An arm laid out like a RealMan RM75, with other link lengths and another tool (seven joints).
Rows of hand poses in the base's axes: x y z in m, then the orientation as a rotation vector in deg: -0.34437 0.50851 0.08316 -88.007 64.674 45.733; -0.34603 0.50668 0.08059 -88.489 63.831 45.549; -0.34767 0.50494 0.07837 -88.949 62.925 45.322; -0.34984 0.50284 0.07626 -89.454 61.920 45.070; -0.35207 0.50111 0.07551 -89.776 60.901 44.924; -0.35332 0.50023 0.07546 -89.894 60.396 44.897; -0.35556 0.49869 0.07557 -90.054 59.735 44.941; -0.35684 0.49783 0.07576 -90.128 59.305 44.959; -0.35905 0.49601 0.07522 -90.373 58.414 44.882; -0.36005 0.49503 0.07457 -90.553 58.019 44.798; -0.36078 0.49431 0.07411 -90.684 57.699 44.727; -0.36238 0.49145 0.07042 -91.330 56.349 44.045; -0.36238 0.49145 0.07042 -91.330 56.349 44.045; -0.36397 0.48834 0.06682 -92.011 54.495 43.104; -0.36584 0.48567 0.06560 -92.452 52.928 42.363; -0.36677 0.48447 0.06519 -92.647 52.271 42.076; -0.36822 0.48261 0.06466 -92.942 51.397 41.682; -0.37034 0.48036 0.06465 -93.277 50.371 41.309; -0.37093 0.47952 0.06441 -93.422 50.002 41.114
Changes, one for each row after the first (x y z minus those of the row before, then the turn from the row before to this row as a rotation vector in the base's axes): -0.00166 -0.00183 -0.00257 0.028 -0.643 0.520; -0.00164 -0.00174 -0.00222 0.063 -0.706 0.515; -0.00217 -0.00210 -0.00211 0.069 -0.780 0.571; -0.00223 -0.00173 -0.00075 0.233 -0.709 0.536; -0.00125 -0.00088 -0.00005 0.155 -0.319 0.268; -0.00224 -0.00154 0.00011 0.213 -0.365 0.396; -0.00128 -0.00086 0.00019 0.159 -0.243 0.237; -0.00221 -0.00182 -0.00054 0.235 -0.582 0.482; -0.00100 -0.00098 -0.00065 0.038 -0.295 0.226; -0.00073 -0.00072 -0.00046 0.041 -0.239 0.174; -0.00160 -0.00286 -0.00369 0.025 -1.266 0.586; 0.00000 0.00000 0.00000 0.000 0.000 0.000; -0.00159 -0.00311 -0.00360 0.180 -1.726 0.708; -0.00187 -0.00267 -0.00122 0.256 -1.413 0.569; -0.00093 -0.00120 -0.00041 0.099 -0.577 0.258; -0.00145 -0.00186 -0.00053 0.098 -0.777 0.357; -0.00212 -0.00225 -0.00001 0.134 -0.851 0.464; -0.00059 -0.00084 -0.00024 0.017 -0.348 0.147
